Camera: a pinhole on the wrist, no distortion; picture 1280 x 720 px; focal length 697.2 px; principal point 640.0 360.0 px. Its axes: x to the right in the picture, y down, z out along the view. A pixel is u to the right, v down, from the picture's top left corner.
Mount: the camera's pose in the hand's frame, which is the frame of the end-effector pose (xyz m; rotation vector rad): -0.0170 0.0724 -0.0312 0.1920 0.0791 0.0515
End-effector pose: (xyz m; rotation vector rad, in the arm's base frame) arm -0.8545 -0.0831 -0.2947 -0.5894 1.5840 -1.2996
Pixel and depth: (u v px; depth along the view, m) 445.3 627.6 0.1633
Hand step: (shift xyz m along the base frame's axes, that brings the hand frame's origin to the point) 0.1694 0.0080 -0.0687
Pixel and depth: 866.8 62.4 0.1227
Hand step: 0.0527 -0.0641 -0.0105
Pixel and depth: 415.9 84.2 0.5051
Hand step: 0.3944 -0.1661 0.2754
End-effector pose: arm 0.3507 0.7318 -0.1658 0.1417 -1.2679 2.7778
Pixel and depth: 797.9 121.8 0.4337
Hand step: -0.0878 -0.1684 0.3593
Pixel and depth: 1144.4 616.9 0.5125
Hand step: -0.3812 -0.4670 0.2220
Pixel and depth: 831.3 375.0 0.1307
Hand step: -0.0307 -0.1048 0.0258
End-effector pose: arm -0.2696 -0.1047 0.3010 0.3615 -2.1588 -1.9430
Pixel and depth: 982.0 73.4 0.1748
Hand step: -0.1187 0.0825 -0.0389
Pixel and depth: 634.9 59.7 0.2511
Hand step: -0.0652 0.1723 -0.1011
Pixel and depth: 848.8 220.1 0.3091
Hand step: -0.1772 0.2004 -0.0682
